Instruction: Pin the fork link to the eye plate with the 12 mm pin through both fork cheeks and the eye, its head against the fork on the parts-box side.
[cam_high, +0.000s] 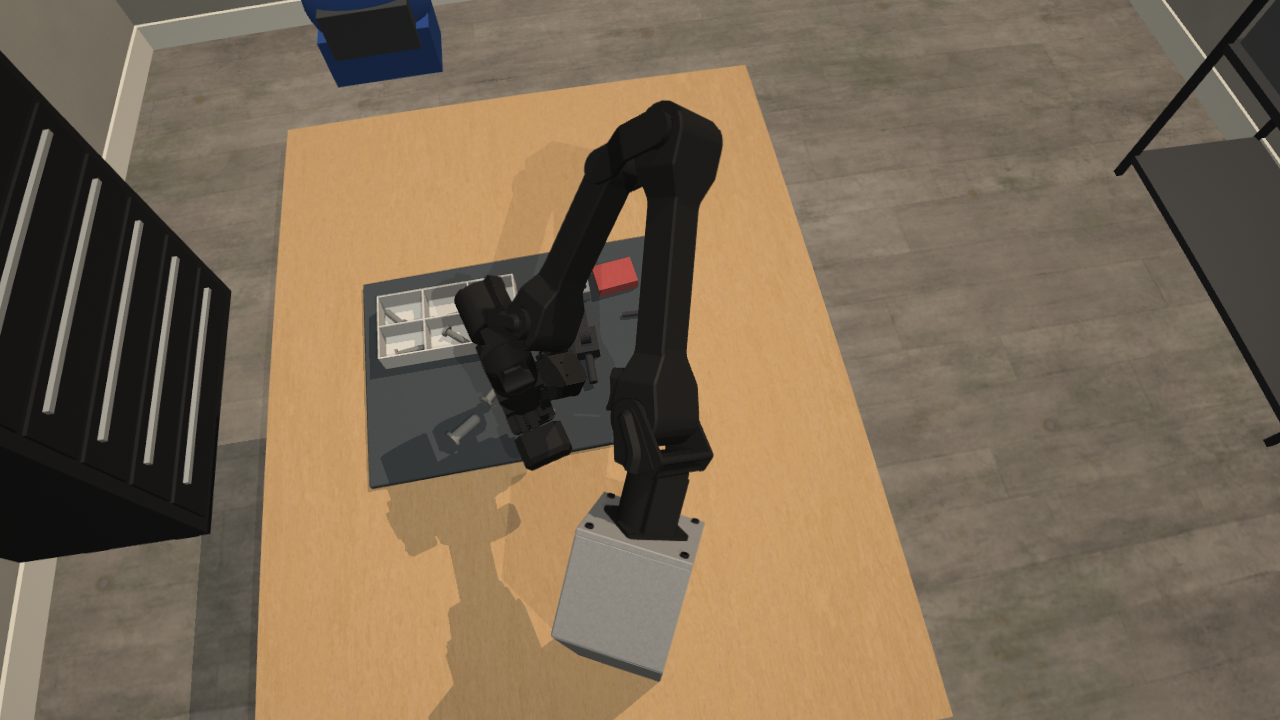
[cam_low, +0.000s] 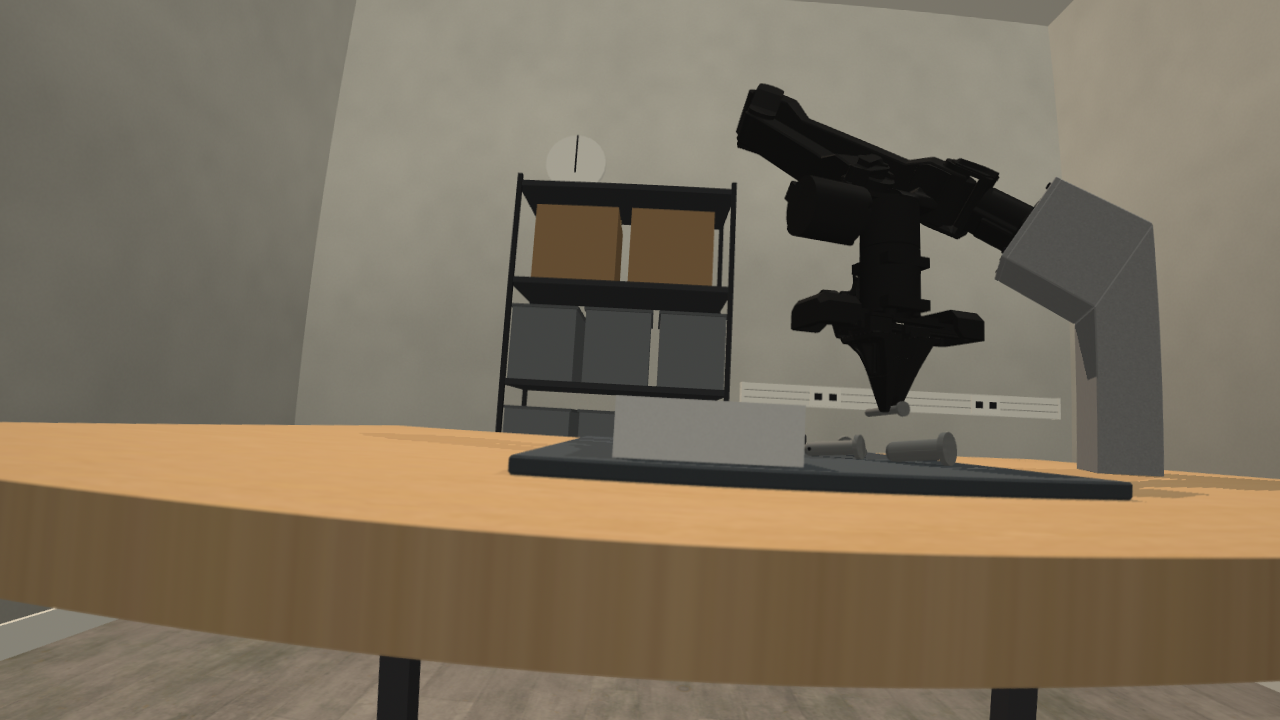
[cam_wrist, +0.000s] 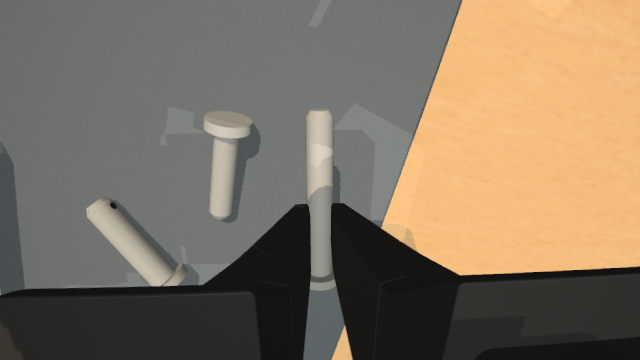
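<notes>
Now: the dark mat 120 mm ahead of my hand, 80 mm below it and 50 mm to the right of it. Also, from my hand: grey eye plate (140 mm to the right, 100 mm ahead, 70 mm below); long thin pin (30 mm below, 10 mm to the right); parts box (220 mm ahead, 70 mm below, 20 mm to the left).
</notes>
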